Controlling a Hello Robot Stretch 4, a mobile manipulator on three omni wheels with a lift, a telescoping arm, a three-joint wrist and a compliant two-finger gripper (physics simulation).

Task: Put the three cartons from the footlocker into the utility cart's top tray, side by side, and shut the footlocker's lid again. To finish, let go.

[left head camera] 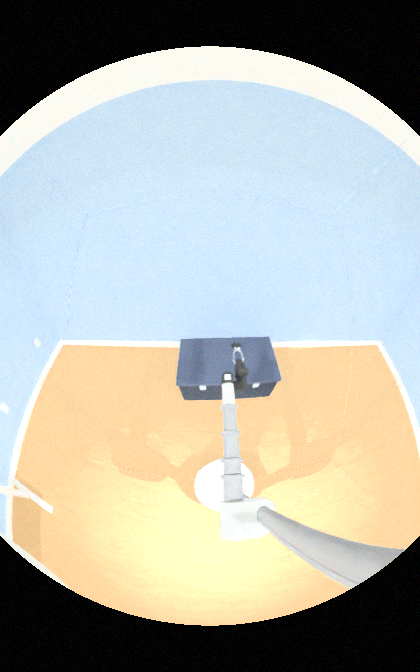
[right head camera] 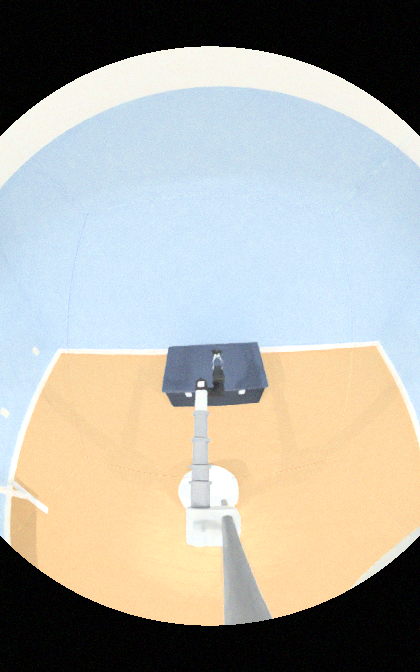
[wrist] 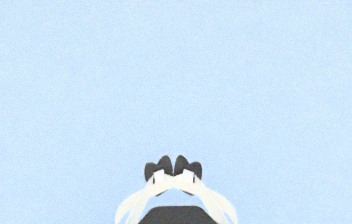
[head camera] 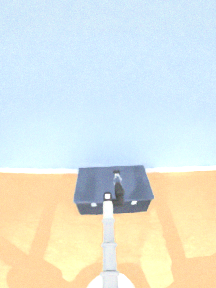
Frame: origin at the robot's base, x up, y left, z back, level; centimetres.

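Where they show: gripper, fingertip midpoint: (wrist: 173, 167) (head camera: 116, 169).
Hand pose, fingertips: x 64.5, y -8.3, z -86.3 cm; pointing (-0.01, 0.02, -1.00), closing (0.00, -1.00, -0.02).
After its pixels a point has its place.
The dark blue footlocker (head camera: 92, 184) @[y 16.5, x 32.4, z -94.1 cm] (left head camera: 200, 357) (right head camera: 187, 365) stands on the floor against the wall, with its lid down and two pale latches on its front. My gripper (head camera: 116, 172) @[y -8.3, x 64.5, z -86.3 cm] (left head camera: 236, 346) (right head camera: 217, 352) (wrist: 173, 167) @[y -8.3, x 64.5, z -86.3 cm] is shut with nothing between its fingers, the dark fingertips side by side in the wrist view. It points forward level over the lid, toward the wall; its height above the lid is hard to tell. The cartons do not show; the footlocker's inside is hidden. The utility cart cannot be made out in these views.
The pale blue wall (head camera: 107, 90) @[y -2.6, x 119.0, z -139.2 cm] (left head camera: 210, 270) (right head camera: 210, 270) (wrist: 175, 75) @[y -9.3, x 86.6, z -139.0 cm] rises right behind the footlocker. A white bar (left head camera: 35, 496) (right head camera: 31, 496) juts in at the far left. A pale edge (right head camera: 390, 557) of something shows at the lower right of the right head view.
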